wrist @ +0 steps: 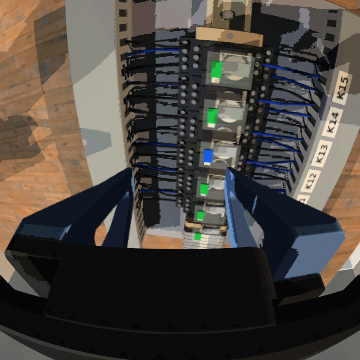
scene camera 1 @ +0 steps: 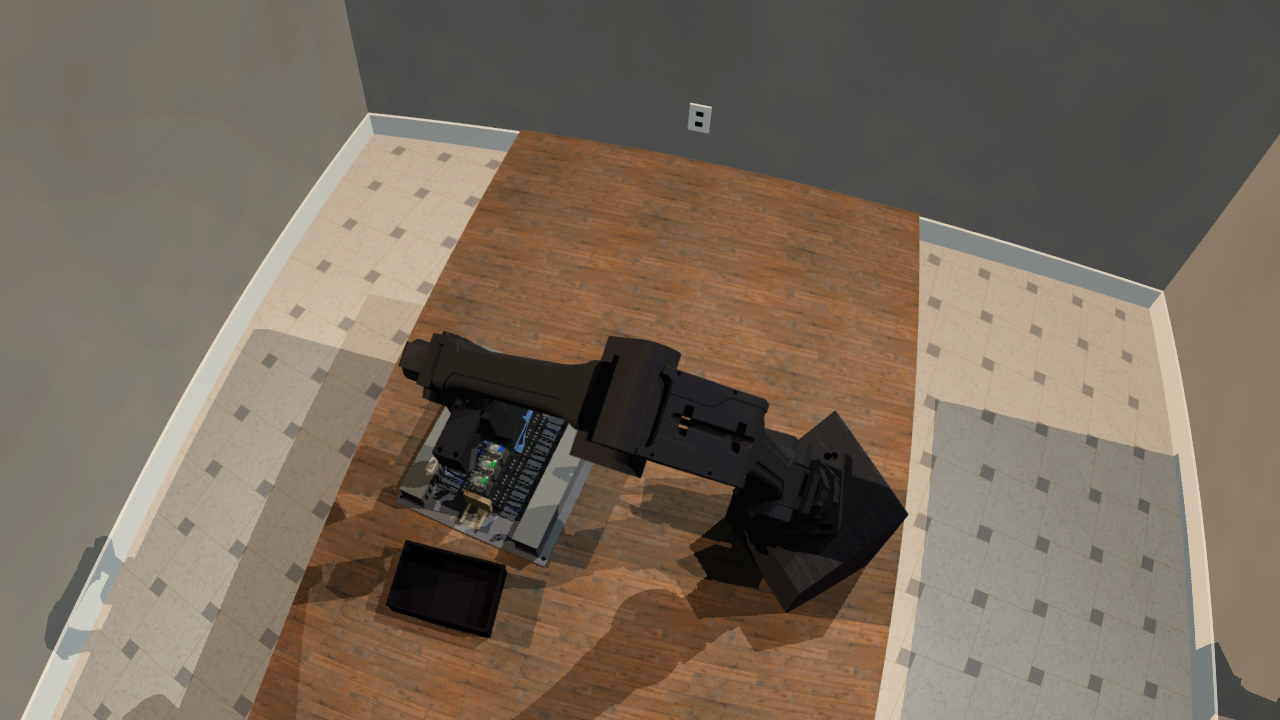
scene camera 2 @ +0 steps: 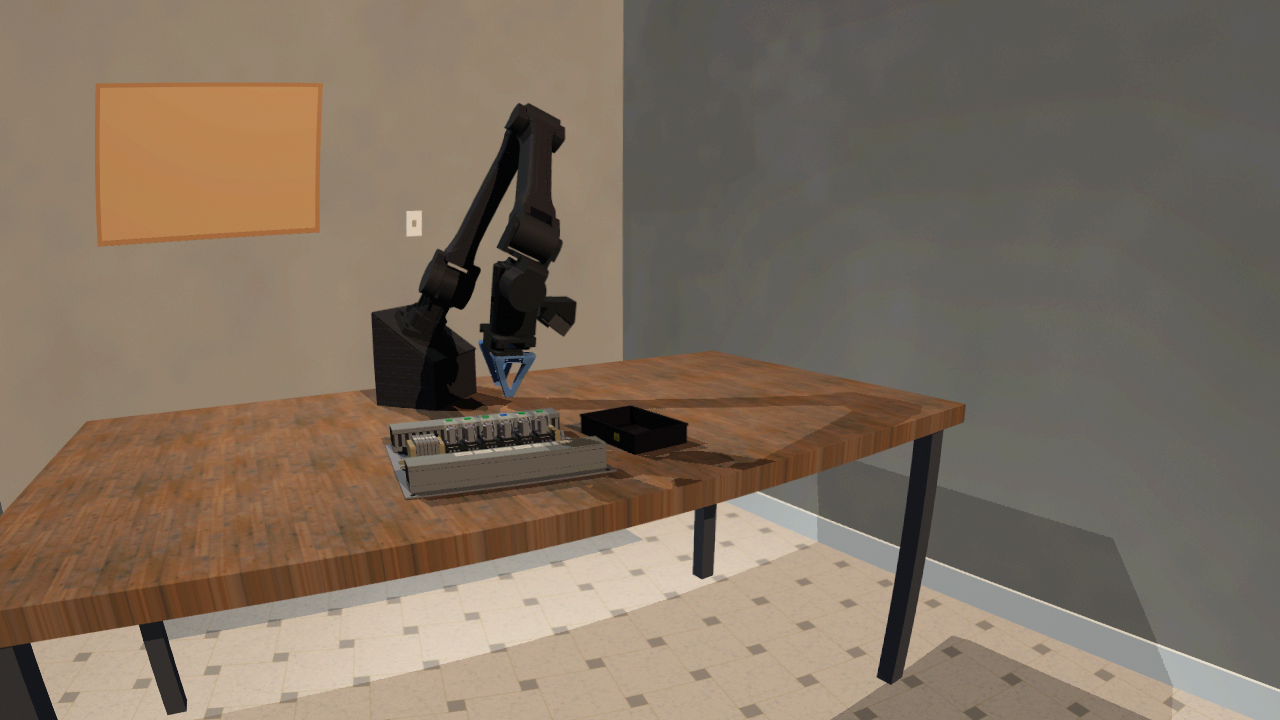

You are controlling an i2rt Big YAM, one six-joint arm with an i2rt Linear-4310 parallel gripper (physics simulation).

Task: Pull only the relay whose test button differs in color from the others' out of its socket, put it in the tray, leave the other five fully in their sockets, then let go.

Observation:
The pictures show: my gripper, a blue-button relay and a socket panel.
My gripper also shows in the wrist view and in scene camera 1.

